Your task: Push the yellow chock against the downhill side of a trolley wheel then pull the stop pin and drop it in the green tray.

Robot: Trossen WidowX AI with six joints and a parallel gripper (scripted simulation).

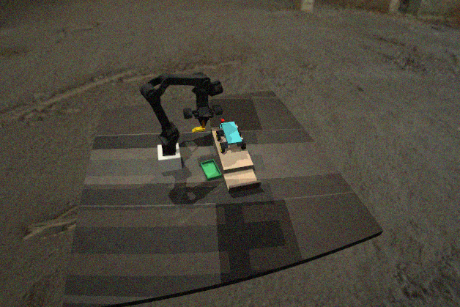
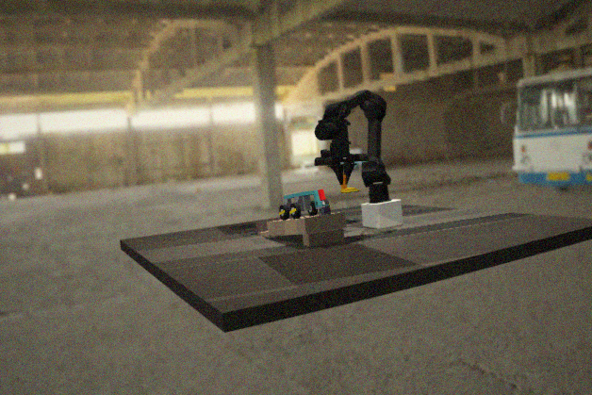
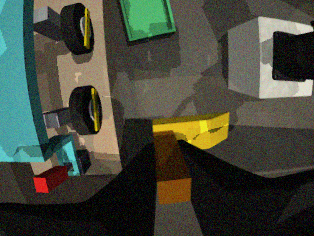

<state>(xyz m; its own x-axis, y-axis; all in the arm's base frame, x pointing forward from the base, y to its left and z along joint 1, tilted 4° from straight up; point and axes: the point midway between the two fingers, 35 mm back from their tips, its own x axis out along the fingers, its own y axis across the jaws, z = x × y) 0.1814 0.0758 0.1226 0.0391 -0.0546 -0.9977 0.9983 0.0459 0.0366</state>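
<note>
My gripper tip is now 11 cm short of the red-headed stop pin, 5 cm to the right of it and 4 cm above it. From my gripper tip the other things lie so: yellow chock (2 cm behind, 1 cm below); then teal trolley (13 cm ahead, 5 cm to the right, 6 cm below); then tan ramp (13 cm ahead, 6 cm to the right, 12 cm below).
</note>
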